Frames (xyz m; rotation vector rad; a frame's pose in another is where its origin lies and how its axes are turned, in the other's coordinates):
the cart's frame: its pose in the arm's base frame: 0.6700 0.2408 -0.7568 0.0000 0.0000 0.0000
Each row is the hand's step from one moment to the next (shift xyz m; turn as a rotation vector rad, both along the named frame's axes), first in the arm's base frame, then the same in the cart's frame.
Working: the arm's base frame: its pose in the cart's frame: -0.6700 -0.2408 0.7568 0.0000 0.0000 0.0000

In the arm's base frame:
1: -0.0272 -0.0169 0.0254 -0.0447 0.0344 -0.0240
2: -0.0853 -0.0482 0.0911 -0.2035 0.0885 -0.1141
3: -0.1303 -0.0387 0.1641 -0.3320 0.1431 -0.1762
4: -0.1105 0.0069 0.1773 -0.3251 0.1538 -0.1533
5: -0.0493 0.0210 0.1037 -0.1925 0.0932 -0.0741
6: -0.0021 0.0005 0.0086 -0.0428 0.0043 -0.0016
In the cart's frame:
1: -0.0272 -0.0169 0.0254 -0.0447 0.0344 -0.0240
2: -0.0853 -0.0482 0.0911 -0.2035 0.0885 -0.1141
3: -0.1303 -0.0387 0.1641 -0.3320 0.1431 -0.1762
4: -0.1105 0.0069 0.1773 -0.3251 0.1538 -0.1533
5: -0.0493 0.0210 0.1037 -0.1925 0.0932 -0.0741
6: -0.0021 0.0005 0.0086 -0.0428 0.0043 -0.0016

